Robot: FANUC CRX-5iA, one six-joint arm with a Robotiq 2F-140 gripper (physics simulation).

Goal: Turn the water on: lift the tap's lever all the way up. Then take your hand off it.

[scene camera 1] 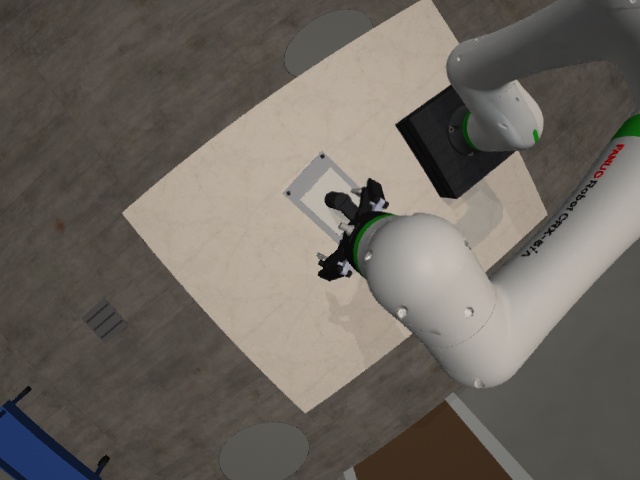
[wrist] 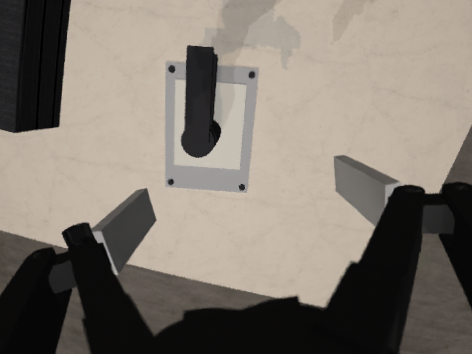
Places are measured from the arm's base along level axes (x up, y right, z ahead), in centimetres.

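Where they show: gripper, between the fingertips: [wrist: 241,189]; arm's base, origin of its link: [scene camera 1: 468,130].
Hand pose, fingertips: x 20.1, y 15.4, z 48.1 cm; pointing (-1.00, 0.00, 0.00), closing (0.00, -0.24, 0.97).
Note:
Each offset is from my fingertips to the top centre of the thing. Level surfaces: height alone.
The tap's black lever @(dz -5.8, dx -15.3, dy -6.9 cm) [scene camera 1: 345,204] [wrist: 200,90] is a long bar with a rounded end, above a grey-framed plate @(dz -5.9, dx -29.7, dy -0.9 cm) [scene camera 1: 309,176] [wrist: 205,177] with a pale centre. In scene camera 1 the gripper hides the lever's far end; in the wrist view the whole bar shows, pointing to the top of the view. How steeply it is tilted is hard to tell from above. My gripper [scene camera 1: 338,223] [wrist: 241,189] is open and empty. It hangs above the table beside the plate, its fingers wide apart. In the wrist view the lever lies beyond the fingertips, not between them.
The plate lies on a pale table @(dx -30.9 cm) [scene camera 1: 206,206] [wrist: 300,125]. A black block [scene camera 1: 426,144] [wrist: 30,65] under the arm's base stands near the plate. Two round grey shapes [scene camera 1: 328,41] [scene camera 1: 264,452] show at the table's sides, and a blue object [scene camera 1: 41,449] at lower left.

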